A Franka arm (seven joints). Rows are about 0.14 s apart.
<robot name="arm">
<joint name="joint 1" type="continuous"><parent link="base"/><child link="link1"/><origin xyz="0.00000 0.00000 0.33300" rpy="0.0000 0.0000 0.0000"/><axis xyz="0 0 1"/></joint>
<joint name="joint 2" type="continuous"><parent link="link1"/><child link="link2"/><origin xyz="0.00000 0.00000 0.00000" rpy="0.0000 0.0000 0.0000"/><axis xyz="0 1 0"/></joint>
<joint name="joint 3" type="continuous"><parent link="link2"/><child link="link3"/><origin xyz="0.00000 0.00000 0.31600" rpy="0.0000 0.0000 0.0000"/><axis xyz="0 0 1"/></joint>
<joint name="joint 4" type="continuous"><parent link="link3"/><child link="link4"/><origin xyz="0.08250 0.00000 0.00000" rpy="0.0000 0.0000 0.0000"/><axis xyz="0 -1 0"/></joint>
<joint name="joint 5" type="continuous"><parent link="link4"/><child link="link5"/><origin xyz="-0.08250 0.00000 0.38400" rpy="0.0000 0.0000 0.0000"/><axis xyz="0 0 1"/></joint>
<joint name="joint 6" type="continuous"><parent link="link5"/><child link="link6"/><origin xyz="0.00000 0.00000 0.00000" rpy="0.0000 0.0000 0.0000"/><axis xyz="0 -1 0"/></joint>
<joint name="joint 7" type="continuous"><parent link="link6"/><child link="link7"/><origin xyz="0.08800 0.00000 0.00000" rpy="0.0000 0.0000 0.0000"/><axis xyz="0 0 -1"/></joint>
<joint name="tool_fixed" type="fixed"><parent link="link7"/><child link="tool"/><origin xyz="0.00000 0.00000 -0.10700" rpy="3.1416 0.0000 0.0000"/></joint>
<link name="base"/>
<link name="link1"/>
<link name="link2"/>
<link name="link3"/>
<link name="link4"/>
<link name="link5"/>
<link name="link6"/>
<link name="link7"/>
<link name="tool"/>
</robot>
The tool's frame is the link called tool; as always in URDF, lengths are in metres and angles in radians. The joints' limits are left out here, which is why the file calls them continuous.
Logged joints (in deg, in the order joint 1, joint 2, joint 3, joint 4, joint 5, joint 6, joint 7), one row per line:
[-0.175 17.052 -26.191 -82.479 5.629 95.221 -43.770]
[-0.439 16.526 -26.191 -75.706 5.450 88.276 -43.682]
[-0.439 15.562 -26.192 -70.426 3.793 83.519 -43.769]
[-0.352 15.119 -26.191 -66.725 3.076 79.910 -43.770]
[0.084 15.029 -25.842 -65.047 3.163 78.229 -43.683]
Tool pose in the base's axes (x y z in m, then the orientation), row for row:
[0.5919 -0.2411 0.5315 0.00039 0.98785 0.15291 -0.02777]
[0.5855 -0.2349 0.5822 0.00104 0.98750 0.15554 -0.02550]
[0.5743 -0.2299 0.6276 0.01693 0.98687 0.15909 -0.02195]
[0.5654 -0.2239 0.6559 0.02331 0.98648 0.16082 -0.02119]
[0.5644 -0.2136 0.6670 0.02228 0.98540 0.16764 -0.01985]
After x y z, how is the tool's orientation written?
As a quaternion, w x y z.
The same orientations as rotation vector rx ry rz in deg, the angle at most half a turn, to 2 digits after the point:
[177.77 27.52 -5.00]
[177.63 27.98 -4.59]
[175.75 28.33 -3.91]
[174.98 28.53 -3.76]
[174.90 29.75 -3.52]

